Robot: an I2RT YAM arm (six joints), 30 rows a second.
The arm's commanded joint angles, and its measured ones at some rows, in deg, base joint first. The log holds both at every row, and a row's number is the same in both.
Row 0, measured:
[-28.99, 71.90, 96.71, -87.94, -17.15, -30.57]
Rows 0 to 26, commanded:
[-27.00, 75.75, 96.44, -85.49, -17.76, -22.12]
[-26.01, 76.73, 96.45, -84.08, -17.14, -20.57]
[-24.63, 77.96, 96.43, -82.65, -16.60, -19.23]
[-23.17, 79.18, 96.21, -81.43, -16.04, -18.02]
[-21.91, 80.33, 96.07, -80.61, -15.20, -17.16]
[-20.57, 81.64, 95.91, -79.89, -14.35, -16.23]
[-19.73, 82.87, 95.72, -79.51, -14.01, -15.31]
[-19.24, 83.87, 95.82, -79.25, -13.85, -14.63]
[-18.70, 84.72, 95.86, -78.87, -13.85, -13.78]
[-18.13, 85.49, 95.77, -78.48, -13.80, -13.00]
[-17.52, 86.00, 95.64, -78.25, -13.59, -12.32]
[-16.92, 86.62, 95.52, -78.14, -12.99, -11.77]
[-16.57, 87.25, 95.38, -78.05, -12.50, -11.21]
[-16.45, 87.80, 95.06, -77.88, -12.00, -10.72]
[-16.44, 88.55, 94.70, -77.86, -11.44, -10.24]
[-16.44, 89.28, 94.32, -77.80, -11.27, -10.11]
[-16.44, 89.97, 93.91, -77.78, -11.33, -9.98]
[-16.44, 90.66, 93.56, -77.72, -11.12, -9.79]
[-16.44, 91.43, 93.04, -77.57, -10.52, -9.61]
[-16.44, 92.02, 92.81, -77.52, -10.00, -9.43]
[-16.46, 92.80, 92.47, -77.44, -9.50, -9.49]
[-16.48, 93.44, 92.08, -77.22, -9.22, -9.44]
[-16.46, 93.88, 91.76, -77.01, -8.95, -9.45]
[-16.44, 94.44, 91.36, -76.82, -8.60, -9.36]
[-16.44, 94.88, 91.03, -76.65, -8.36, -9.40]
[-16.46, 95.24, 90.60, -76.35, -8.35, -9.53]
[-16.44, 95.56, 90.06, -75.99, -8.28, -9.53]
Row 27, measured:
[-16.60, 94.98, 91.05, -75.22, -9.93, -10.17]
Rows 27 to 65, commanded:
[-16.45, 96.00, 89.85, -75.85, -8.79, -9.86]
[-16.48, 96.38, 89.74, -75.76, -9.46, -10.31]
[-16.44, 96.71, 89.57, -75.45, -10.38, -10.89]
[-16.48, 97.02, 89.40, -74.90, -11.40, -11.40]
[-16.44, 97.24, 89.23, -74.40, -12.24, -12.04]
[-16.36, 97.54, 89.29, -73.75, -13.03, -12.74]
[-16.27, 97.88, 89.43, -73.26, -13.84, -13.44]
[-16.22, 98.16, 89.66, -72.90, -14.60, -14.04]
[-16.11, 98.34, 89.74, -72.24, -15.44, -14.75]
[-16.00, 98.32, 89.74, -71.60, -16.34, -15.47]
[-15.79, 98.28, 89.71, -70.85, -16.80, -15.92]
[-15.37, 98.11, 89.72, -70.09, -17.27, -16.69]
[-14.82, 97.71, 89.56, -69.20, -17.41, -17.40]
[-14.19, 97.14, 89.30, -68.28, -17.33, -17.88]
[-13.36, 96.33, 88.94, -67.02, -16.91, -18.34]
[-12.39, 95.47, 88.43, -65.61, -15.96, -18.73]
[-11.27, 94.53, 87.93, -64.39, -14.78, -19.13]
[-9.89, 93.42, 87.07, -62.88, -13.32, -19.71]
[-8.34, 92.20, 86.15, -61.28, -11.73, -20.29]
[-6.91, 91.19, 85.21, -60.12, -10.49, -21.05]
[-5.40, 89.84, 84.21, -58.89, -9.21, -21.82]
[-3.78, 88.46, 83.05, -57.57, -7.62, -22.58]
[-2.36, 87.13, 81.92, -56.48, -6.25, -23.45]
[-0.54, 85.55, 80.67, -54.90, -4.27, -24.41]
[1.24, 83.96, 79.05, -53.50, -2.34, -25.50]
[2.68, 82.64, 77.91, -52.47, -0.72, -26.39]
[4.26, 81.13, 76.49, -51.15, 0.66, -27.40]
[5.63, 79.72, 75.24, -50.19, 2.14, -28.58]
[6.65, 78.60, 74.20, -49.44, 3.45, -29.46]
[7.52, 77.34, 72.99, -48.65, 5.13, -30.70]
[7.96, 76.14, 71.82, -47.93, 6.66, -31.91]
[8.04, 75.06, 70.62, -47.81, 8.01, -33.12]
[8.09, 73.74, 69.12, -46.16, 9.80, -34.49]
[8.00, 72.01, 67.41, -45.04, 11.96, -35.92]
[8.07, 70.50, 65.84, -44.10, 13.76, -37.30]
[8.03, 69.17, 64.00, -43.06, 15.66, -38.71]
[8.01, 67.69, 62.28, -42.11, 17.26, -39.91]
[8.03, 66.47, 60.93, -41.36, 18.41, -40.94]
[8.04, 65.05, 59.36, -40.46, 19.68, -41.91]
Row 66, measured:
[8.05, 68.14, 62.17, -44.14, 12.56, -36.51]
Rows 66 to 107, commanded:
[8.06, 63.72, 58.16, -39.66, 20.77, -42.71]
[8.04, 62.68, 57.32, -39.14, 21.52, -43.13]
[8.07, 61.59, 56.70, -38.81, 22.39, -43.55]
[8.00, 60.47, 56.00, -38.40, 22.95, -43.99]
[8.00, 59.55, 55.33, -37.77, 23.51, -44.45]
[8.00, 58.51, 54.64, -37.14, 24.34, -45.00]
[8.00, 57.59, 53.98, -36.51, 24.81, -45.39]
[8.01, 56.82, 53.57, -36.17, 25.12, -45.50]
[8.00, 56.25, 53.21, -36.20, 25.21, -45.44]
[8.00, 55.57, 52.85, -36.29, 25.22, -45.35]
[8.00, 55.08, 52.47, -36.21, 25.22, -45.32]
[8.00, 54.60, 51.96, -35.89, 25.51, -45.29]
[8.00, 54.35, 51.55, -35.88, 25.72, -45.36]
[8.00, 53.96, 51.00, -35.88, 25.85, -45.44]
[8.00, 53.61, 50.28, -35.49, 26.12, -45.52]
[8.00, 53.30, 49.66, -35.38, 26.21, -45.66]
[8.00, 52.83, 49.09, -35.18, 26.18, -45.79]
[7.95, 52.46, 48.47, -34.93, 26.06, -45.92]
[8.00, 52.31, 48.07, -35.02, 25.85, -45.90]
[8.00, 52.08, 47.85, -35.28, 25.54, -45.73]
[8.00, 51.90, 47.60, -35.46, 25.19, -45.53]
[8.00, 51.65, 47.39, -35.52, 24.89, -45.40]
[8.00, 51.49, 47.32, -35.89, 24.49, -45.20]
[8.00, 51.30, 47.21, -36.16, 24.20, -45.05]
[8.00, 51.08, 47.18, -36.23, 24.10, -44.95]
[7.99, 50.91, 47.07, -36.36, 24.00, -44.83]
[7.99, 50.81, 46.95, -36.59, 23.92, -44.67]
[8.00, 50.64, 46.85, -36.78, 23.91, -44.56]
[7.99, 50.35, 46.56, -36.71, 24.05, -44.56]
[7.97, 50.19, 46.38, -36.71, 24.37, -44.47]
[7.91, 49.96, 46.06, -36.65, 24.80, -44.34]
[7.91, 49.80, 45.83, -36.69, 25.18, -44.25]
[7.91, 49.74, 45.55, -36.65, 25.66, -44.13]
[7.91, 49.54, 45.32, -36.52, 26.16, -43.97]
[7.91, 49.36, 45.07, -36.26, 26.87, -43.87]
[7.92, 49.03, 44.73, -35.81, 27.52, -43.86]
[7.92, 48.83, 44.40, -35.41, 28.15, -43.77]
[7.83, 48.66, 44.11, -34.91, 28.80, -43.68]
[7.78, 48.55, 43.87, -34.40, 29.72, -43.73]
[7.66, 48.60, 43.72, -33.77, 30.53, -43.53]
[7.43, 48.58, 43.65, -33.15, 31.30, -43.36]
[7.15, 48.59, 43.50, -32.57, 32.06, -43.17]
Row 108, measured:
[7.62, 49.32, 44.40, -35.27, 28.49, -44.31]
